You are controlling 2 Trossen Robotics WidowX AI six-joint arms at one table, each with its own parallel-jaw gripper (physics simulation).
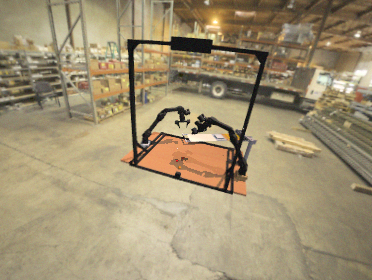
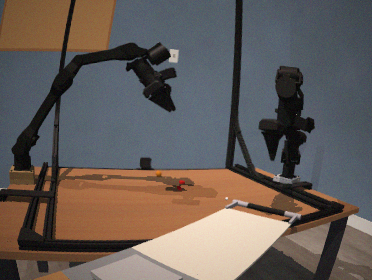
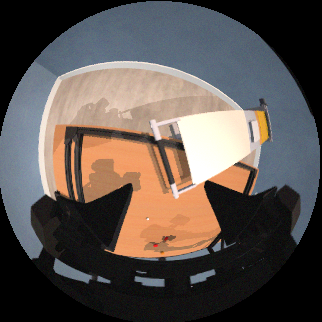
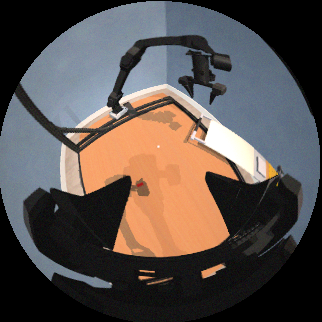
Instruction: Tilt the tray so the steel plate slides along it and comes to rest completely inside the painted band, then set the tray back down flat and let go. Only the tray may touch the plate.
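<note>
The tray (image 1: 200, 138) (image 2: 215, 240) (image 3: 215, 142) (image 4: 227, 142) is a long board with a cream surface, a grey section and a yellow band (image 3: 263, 126) (image 4: 272, 172) toward its far end. A dark bar handle (image 2: 260, 209) (image 3: 166, 162) in pale brackets sits at its near end. The grey steel plate (image 1: 218, 137) (image 2: 135, 270) (image 3: 253, 131) (image 4: 261, 165) lies on the grey section, between cream and yellow. My left gripper (image 1: 183, 126) (image 2: 286, 156) (image 3: 168, 186) (image 4: 200, 100) is open and empty above the handle end. My right gripper (image 1: 194, 131) (image 2: 172, 110) (image 4: 169, 177) is open and empty, high above the table.
The tray reaches out past an edge of the wooden table (image 2: 115, 215). Black frame rails run along the table edges, with upright posts (image 2: 236, 100). Small red pieces (image 2: 181, 182) (image 3: 156, 245) (image 4: 140, 184) and an orange piece (image 2: 158, 173) lie on the table.
</note>
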